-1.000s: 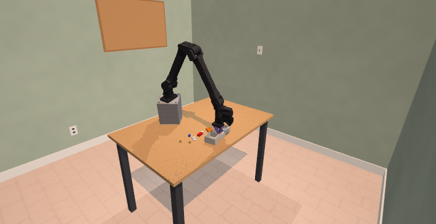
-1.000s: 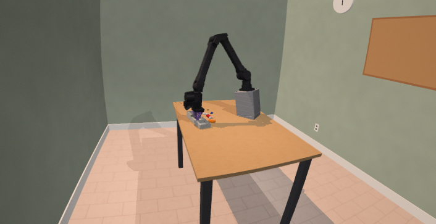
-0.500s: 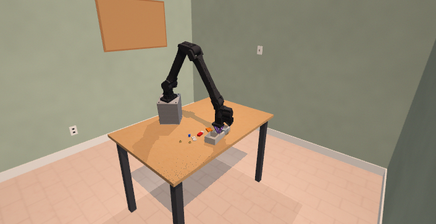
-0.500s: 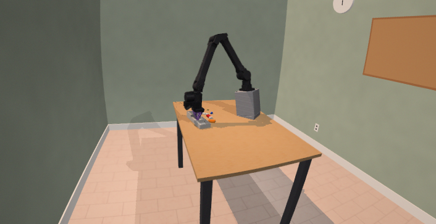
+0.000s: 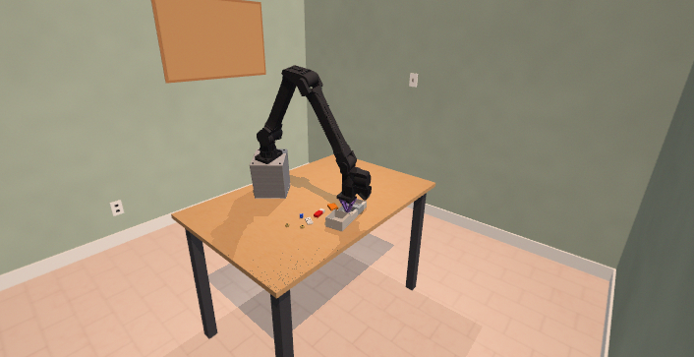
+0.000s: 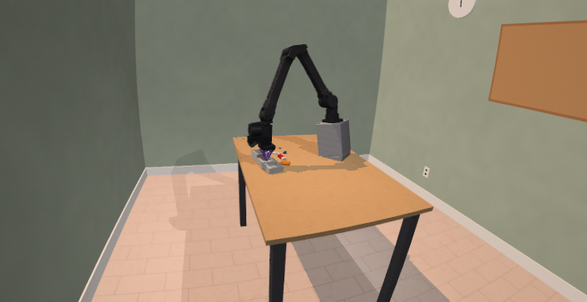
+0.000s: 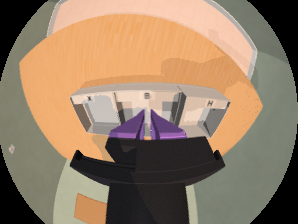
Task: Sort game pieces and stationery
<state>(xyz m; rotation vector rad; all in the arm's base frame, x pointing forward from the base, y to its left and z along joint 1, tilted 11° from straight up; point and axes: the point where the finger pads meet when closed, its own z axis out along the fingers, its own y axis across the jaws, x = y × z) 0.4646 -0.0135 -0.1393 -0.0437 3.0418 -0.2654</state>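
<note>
Now: hand 10 mm above the grey bin row. Round my hand: red piece: 120 mm behind, 40 mm to the right, 20 mm below; then white domino: 130 mm to the right, 130 mm behind, 20 mm below; then orange block: 100 mm behind, 40 mm to the left, 20 mm below.
</note>
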